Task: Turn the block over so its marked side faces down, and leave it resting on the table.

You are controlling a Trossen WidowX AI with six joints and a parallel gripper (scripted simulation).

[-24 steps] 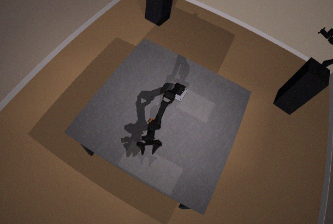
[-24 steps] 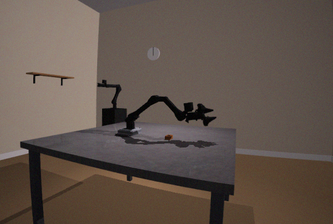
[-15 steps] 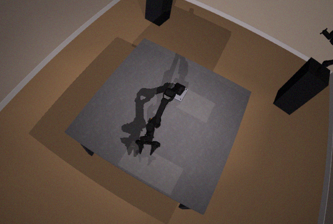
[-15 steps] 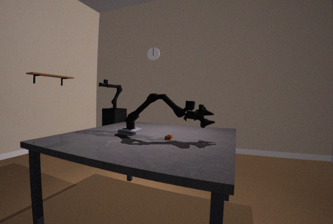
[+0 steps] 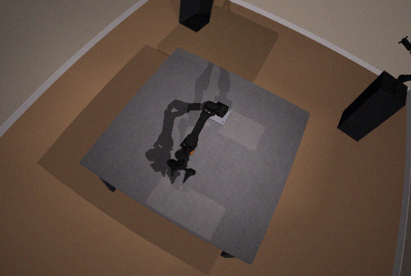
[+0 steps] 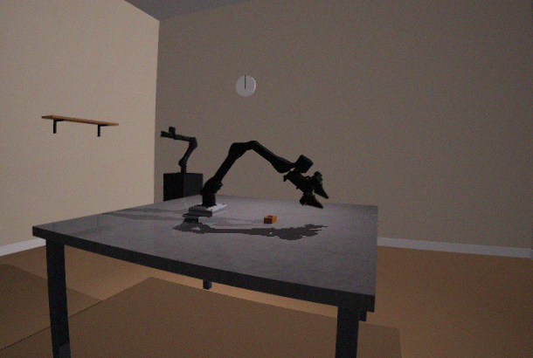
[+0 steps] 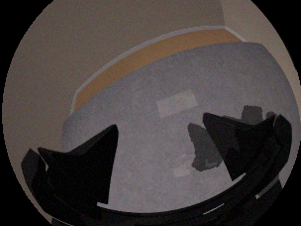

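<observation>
Now: gripper tip 240 mm past the orange block, 80 mm to the left of it and 80 mm above it.
</observation>
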